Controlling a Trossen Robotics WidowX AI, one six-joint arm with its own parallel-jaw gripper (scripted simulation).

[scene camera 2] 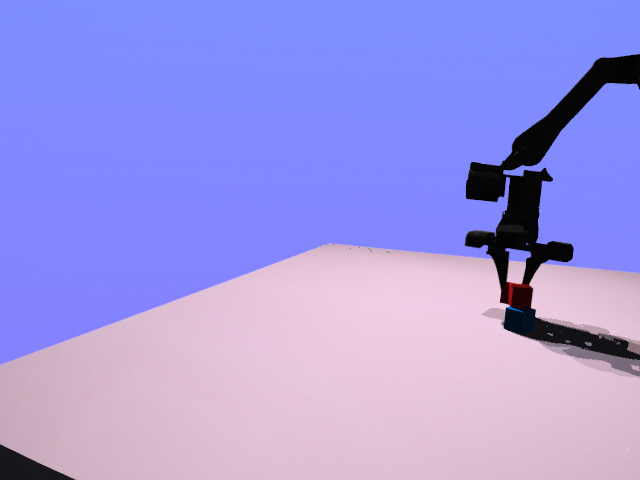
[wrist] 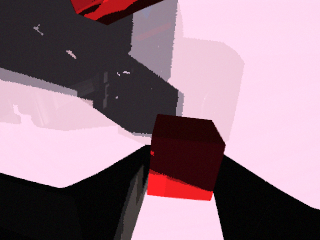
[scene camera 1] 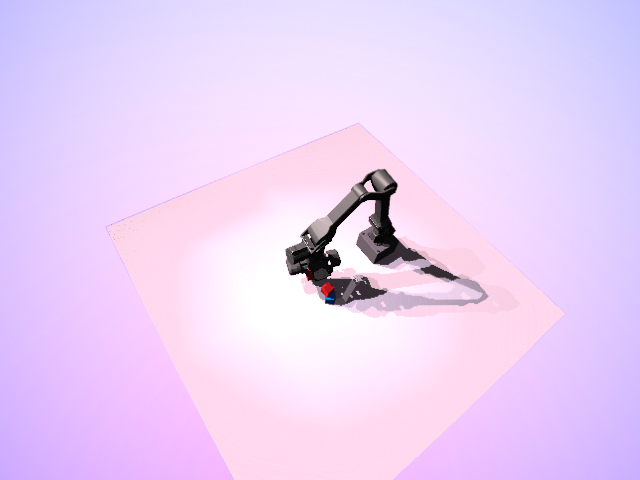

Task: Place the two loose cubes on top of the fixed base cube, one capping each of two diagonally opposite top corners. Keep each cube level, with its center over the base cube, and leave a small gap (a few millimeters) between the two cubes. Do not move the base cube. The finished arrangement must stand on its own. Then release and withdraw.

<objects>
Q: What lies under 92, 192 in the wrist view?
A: The gripper.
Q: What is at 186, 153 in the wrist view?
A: A red cube.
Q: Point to a blue base cube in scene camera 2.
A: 519, 320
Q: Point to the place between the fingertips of the gripper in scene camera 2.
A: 512, 293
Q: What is the gripper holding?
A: A red cube.
</objects>
